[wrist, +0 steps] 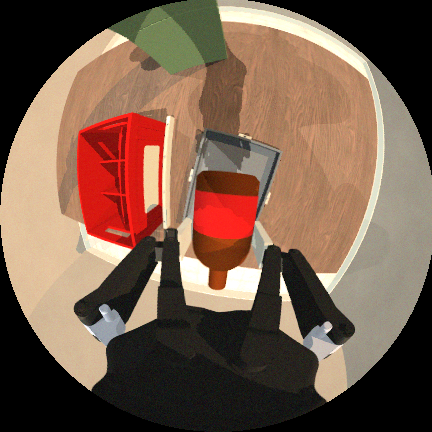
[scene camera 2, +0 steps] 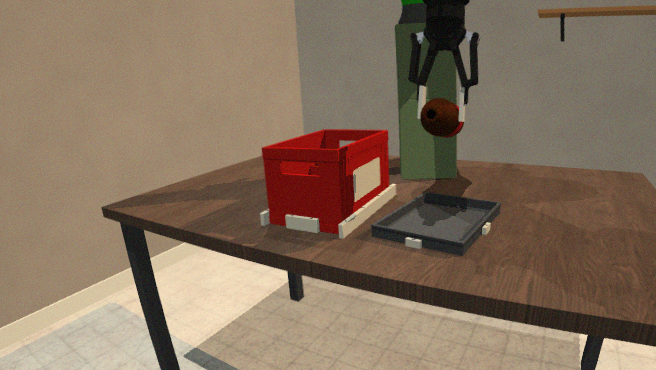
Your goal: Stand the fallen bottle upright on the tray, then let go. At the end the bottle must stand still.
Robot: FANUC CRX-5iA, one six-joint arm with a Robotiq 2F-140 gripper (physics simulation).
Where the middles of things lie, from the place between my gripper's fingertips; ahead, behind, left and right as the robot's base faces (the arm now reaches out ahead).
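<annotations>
Red crate [scene camera 2: 311, 175], 27 cm to the right of my hand, 13 cm below it. Cream rail [scene camera 2: 353, 221], 1 cm behind my hand, 17 cm to the right of it, 21 cm below it. Dark grey tray [scene camera 2: 446, 223], 1 cm behind my hand, 21 cm below it. Brown bottle [scene camera 2: 440, 117], right at my hand.
</annotations>
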